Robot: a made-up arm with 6 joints. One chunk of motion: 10 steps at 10 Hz.
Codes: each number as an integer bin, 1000 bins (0 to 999) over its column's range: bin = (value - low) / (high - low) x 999, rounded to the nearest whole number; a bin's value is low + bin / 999 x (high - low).
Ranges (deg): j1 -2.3..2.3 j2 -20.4..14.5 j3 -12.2..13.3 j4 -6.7..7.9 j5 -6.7..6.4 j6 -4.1..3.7
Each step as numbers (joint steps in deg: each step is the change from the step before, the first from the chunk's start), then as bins.
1 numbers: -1.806 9.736 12.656 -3.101 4.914 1.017
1 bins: 107 863 974 246 886 655
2 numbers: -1.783 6.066 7.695 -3.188 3.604 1.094
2 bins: 112 758 779 240 786 665
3 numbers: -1.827 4.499 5.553 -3.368 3.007 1.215
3 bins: 103 713 695 228 740 681
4 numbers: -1.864 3.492 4.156 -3.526 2.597 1.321
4 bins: 95 684 641 217 709 694
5 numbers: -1.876 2.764 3.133 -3.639 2.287 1.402
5 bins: 92 663 601 209 685 705
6 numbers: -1.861 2.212 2.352 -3.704 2.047 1.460
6 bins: 95 647 570 205 667 712
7 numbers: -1.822 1.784 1.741 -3.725 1.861 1.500
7 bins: 104 635 546 204 653 717
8 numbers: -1.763 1.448 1.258 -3.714 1.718 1.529
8 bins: 117 625 527 204 642 721
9 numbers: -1.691 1.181 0.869 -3.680 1.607 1.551
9 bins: 132 618 512 207 633 724
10 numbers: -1.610 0.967 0.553 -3.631 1.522 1.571
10 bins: 150 612 500 210 627 726
